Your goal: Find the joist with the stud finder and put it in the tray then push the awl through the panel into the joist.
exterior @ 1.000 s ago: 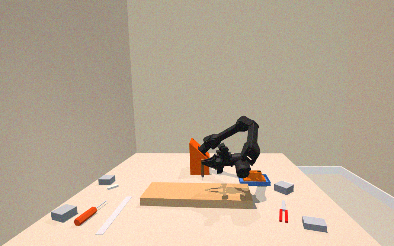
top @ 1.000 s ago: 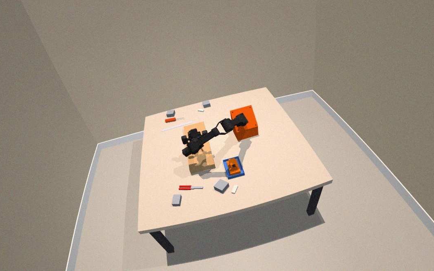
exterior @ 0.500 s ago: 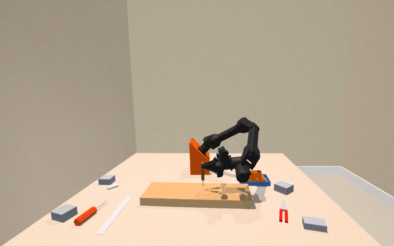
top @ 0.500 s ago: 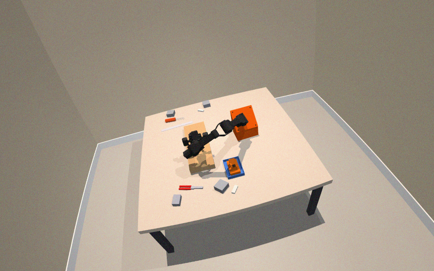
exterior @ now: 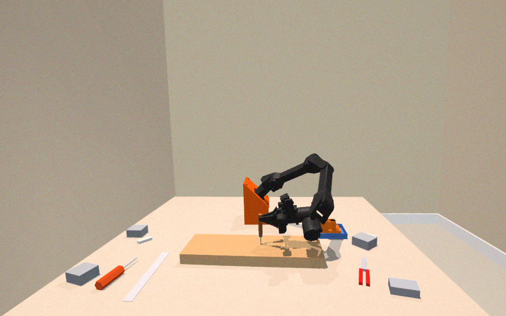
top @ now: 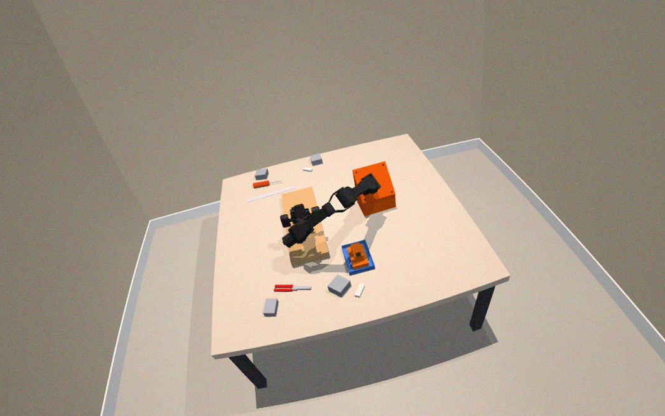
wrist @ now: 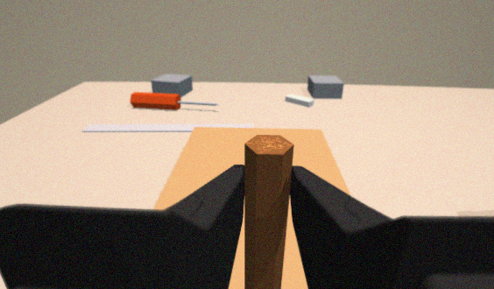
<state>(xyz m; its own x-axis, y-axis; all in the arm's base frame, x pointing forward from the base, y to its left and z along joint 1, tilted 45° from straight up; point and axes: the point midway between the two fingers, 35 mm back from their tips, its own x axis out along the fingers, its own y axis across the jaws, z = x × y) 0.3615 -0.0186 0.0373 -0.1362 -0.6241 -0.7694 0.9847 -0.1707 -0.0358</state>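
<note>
Right now the awl is 6 cm below my gripper tip. From my gripper tip the other things lie so: blue tray: 16 cm behind, 31 cm to the left, 13 cm below; then white ruler: 10 cm ahead, 39 cm to the right, 14 cm below; then stud finder: 16 cm behind, 33 cm to the left, 10 cm below.
</note>
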